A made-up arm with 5 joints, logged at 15 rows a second.
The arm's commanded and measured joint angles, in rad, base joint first. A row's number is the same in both.
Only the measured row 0 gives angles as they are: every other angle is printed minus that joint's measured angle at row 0.
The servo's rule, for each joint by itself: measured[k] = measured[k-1] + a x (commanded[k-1-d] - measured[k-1]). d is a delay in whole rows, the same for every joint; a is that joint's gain. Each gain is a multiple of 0.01, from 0.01 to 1. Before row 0 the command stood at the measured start. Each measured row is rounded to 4 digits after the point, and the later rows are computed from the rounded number. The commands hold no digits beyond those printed.
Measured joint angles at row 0:
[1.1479 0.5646 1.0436 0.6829 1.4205]
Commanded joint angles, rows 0 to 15:
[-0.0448 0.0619 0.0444 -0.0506 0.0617]
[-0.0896 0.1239 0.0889 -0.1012 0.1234]
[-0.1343 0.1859 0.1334 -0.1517 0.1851]
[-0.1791 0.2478 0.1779 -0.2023 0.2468]
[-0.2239 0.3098 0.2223 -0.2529 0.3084]
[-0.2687 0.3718 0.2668 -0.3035 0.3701]
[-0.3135 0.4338 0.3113 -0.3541 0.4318]
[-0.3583 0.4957 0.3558 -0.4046 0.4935]
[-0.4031 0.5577 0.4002 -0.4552 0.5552]
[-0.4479 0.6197 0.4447 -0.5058 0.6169]
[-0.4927 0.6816 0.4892 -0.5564 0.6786]
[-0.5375 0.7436 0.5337 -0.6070 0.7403]
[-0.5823 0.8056 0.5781 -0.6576 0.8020]
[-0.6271 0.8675 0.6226 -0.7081 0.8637]
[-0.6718 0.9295 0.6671 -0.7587 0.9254]
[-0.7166 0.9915 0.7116 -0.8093 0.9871]
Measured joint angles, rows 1 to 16:
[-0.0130 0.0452 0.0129 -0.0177 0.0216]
[-0.0352 0.1027 0.0349 -0.0469 0.0572]
[-0.0639 0.1634 0.0635 -0.0836 0.1020]
[-0.0973 0.2250 0.0967 -0.1251 0.1527]
[-0.1340 0.2869 0.1331 -0.1698 0.2072]
[-0.1731 0.3489 0.1719 -0.2166 0.2642]
[-0.2138 0.4109 0.2123 -0.2647 0.3229]
[-0.2557 0.4728 0.2539 -0.3137 0.3826]
[-0.2984 0.5348 0.2963 -0.3632 0.4430]
[-0.3418 0.5968 0.3393 -0.4131 0.5039]
[-0.3856 0.6587 0.3828 -0.4633 0.5650]
[-0.4297 0.7207 0.4266 -0.5136 0.6264]
[-0.4740 0.7827 0.4705 -0.5640 0.6879]
[-0.5184 0.8446 0.5146 -0.6144 0.7494]
[-0.5629 0.9066 0.5588 -0.6649 0.8110]
[-0.6075 0.9686 0.6031 -0.7154 0.8726]
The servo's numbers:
d 0
a 0.29 0.73 0.29 0.35 0.35

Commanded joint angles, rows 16 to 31:
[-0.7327 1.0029 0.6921 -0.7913 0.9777]
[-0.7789 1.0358 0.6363 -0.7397 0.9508]
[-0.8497 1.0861 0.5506 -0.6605 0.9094]
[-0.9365 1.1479 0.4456 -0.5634 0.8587]
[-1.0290 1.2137 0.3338 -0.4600 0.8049]
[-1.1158 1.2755 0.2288 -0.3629 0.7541]
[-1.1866 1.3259 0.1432 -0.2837 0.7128]
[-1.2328 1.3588 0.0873 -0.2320 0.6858]
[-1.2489 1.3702 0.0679 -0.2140 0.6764]
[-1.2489 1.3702 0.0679 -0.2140 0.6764]
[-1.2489 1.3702 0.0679 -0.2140 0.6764]
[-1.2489 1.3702 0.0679 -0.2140 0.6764]
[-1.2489 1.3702 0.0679 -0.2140 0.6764]
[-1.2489 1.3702 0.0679 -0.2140 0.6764]
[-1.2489 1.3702 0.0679 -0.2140 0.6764]
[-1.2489 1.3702 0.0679 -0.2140 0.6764]
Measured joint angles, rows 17 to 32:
[-0.6438 0.9936 0.6289 -0.7420 0.9094]
[-0.6830 1.0244 0.6310 -0.7412 0.9239]
[-0.7313 1.0694 0.6077 -0.7130 0.9188]
[-0.7908 1.1267 0.5607 -0.6606 0.8978]
[-0.8599 1.1902 0.4949 -0.5904 0.8653]
[-0.9341 1.2525 0.4177 -0.5108 0.8264]
[-1.0073 1.3061 0.3381 -0.4313 0.7866]
[-1.0727 1.3446 0.2654 -0.3615 0.7513]
[-1.1238 1.3633 0.2081 -0.3099 0.7251]
[-1.1601 1.3683 0.1674 -0.2763 0.7081]
[-1.1859 1.3697 0.1385 -0.2545 0.6970]
[-1.2042 1.3701 0.1180 -0.2403 0.6898]
[-1.2172 1.3702 0.1035 -0.2311 0.6851]
[-1.2264 1.3702 0.0932 -0.2251 0.6821]
[-1.2329 1.3702 0.0859 -0.2212 0.6801]
[-1.2375 1.3702 0.0807 -0.2187 0.6788]

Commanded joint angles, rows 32 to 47:
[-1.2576 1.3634 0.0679 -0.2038 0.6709]
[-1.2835 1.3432 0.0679 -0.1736 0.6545]
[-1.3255 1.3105 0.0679 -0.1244 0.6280]
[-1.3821 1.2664 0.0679 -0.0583 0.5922]
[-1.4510 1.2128 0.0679 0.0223 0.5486]
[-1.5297 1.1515 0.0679 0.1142 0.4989]
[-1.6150 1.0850 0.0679 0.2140 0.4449]
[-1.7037 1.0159 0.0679 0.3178 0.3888]
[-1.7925 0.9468 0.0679 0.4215 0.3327]
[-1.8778 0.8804 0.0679 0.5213 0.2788]
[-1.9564 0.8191 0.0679 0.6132 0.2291]
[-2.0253 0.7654 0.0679 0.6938 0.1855]
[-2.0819 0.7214 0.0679 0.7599 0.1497]
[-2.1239 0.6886 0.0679 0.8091 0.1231]
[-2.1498 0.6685 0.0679 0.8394 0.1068]
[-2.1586 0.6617 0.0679 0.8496 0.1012]
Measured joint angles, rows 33 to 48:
[-1.2433 1.3652 0.0770 -0.2135 0.6760]
[-1.2550 1.3491 0.0744 -0.1995 0.6685]
[-1.2754 1.3209 0.0725 -0.1732 0.6543]
[-1.3063 1.2811 0.0712 -0.1330 0.6326]
[-1.3483 1.2312 0.0702 -0.0786 0.6032]
[-1.4009 1.1730 0.0695 -0.0111 0.5667]
[-1.4630 1.1088 0.0690 0.0677 0.5241]
[-1.5328 1.0410 0.0687 0.1552 0.4767]
[-1.6081 0.9722 0.0685 0.2484 0.4263]
[-1.6863 0.9052 0.0683 0.3439 0.3747]
[-1.7646 0.8423 0.0682 0.4382 0.3237]
[-1.8402 0.7862 0.0681 0.5277 0.2753]
[-1.9103 0.7389 0.0680 0.6090 0.2313]
[-1.9722 0.7022 0.0680 0.6790 0.1934]
[-2.0237 0.6776 0.0680 0.7351 0.1631]
[-2.0628 0.6660 0.0680 0.7752 0.1414]

